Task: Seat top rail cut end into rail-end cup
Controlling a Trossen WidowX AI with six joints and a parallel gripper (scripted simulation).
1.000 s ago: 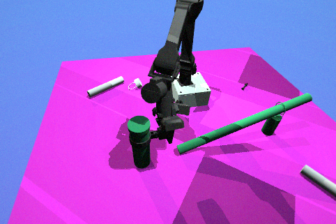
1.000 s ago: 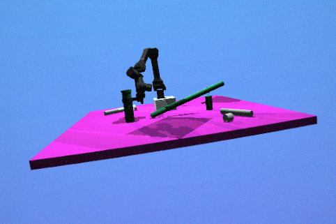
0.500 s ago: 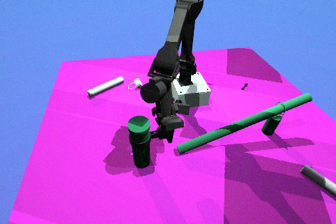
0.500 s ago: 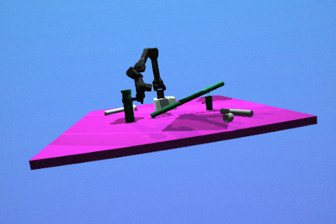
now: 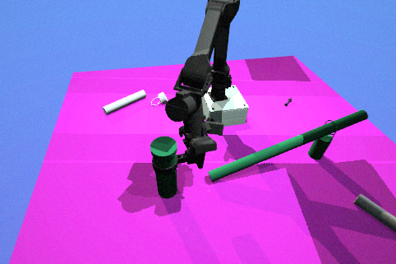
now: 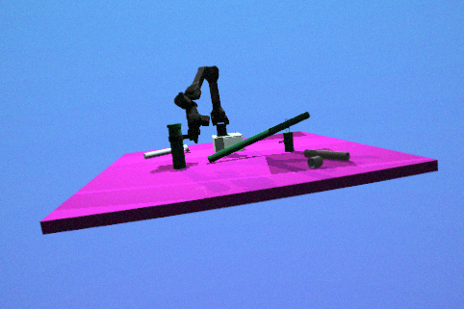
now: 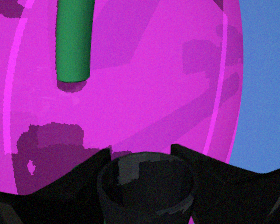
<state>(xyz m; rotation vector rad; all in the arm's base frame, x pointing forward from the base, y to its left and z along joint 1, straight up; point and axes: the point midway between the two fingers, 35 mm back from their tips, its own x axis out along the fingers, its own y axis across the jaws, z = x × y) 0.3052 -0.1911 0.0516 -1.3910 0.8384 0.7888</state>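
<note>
Right now my gripper tip is 2 cm past the dark rail-end cup, 2 cm to the left of it and 3 cm below it. Round my gripper tip: small dark part: 29 cm behind, 54 cm to the left, 10 cm below; short green post: 46 cm to the left, 1 cm below; small white fitting: 46 cm behind, 4 cm to the right, 10 cm below.
</note>
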